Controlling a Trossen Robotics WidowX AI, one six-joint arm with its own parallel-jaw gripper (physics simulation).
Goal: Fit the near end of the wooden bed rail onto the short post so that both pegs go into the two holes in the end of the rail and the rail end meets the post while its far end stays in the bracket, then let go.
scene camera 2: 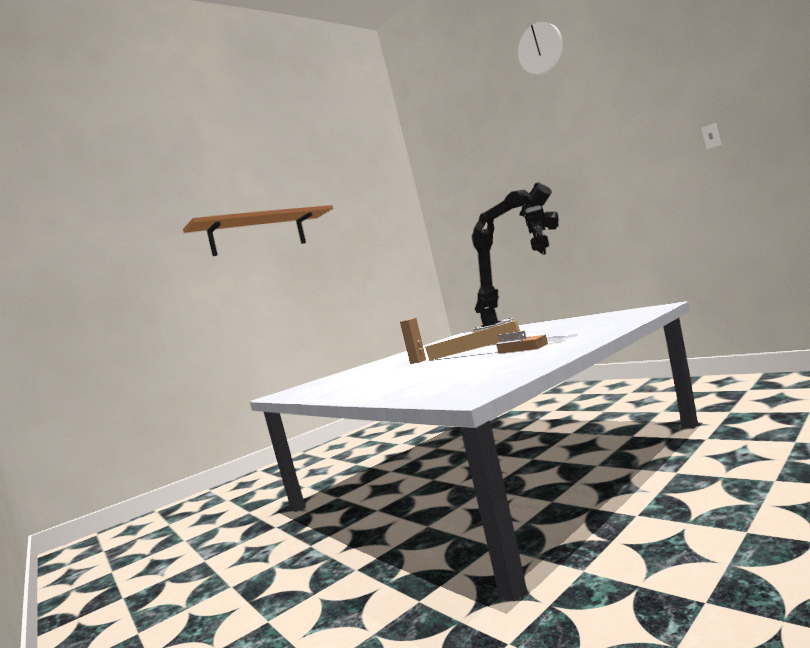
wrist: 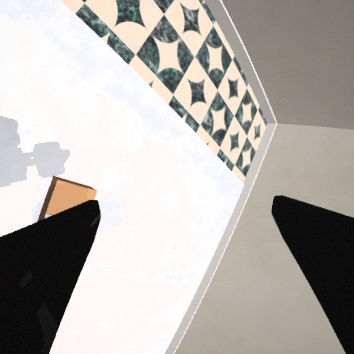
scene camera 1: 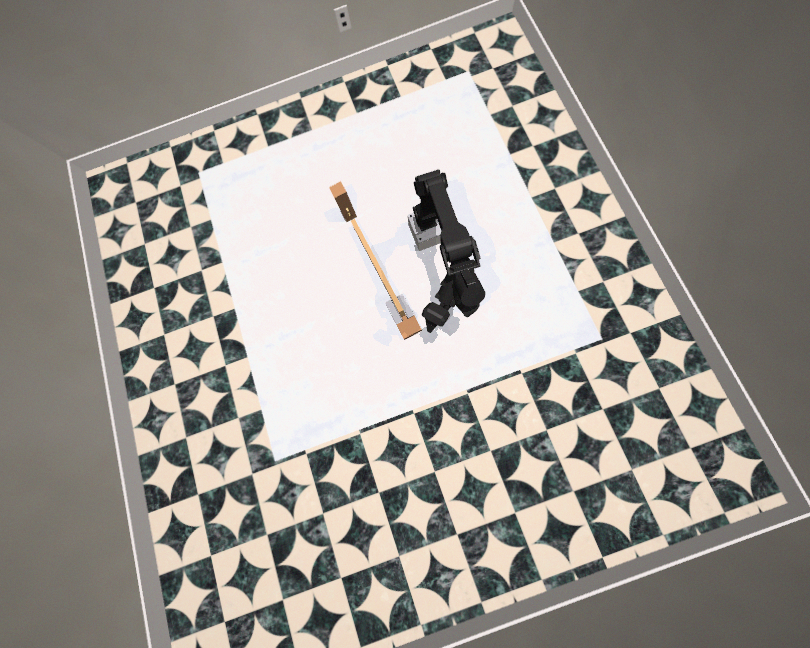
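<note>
Open and holding nothing, the gripper (scene camera 1: 435,323) appears in scene camera 2 (scene camera 2: 542,245) and in the wrist view (wrist: 187,206) as well. The scene also has a wooden bed rail (scene camera 2: 486,337), along with an upright post (scene camera 2: 410,329).
</note>
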